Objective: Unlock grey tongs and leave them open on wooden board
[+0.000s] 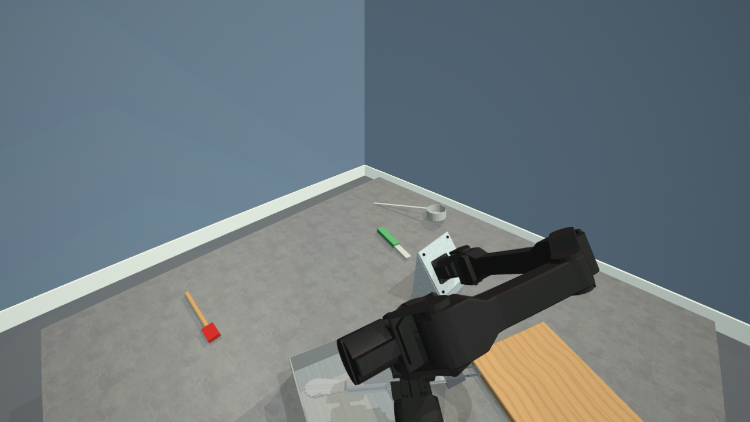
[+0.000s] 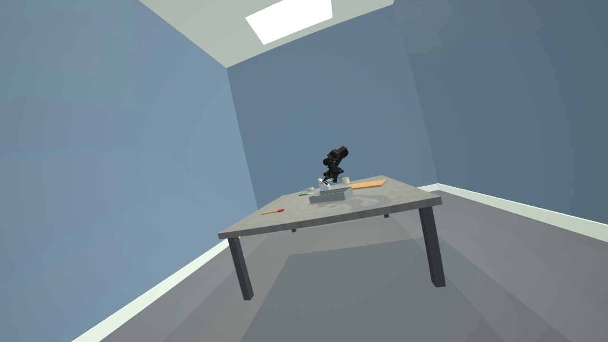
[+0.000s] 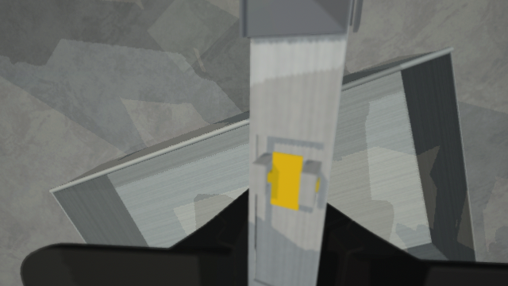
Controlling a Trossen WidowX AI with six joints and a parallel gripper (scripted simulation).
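My gripper tip is now 2 cm past the yellow lock piece, 2 cm to the right of it and 4 cm below it. Also, from my gripper tip: wooden lid: 68 cm behind, 2 cm to the left, 8 cm below; roasting tin: 6 cm ahead, 5 cm to the right, 8 cm below; wooden board: 26 cm behind, 22 cm to the left, 10 cm below.
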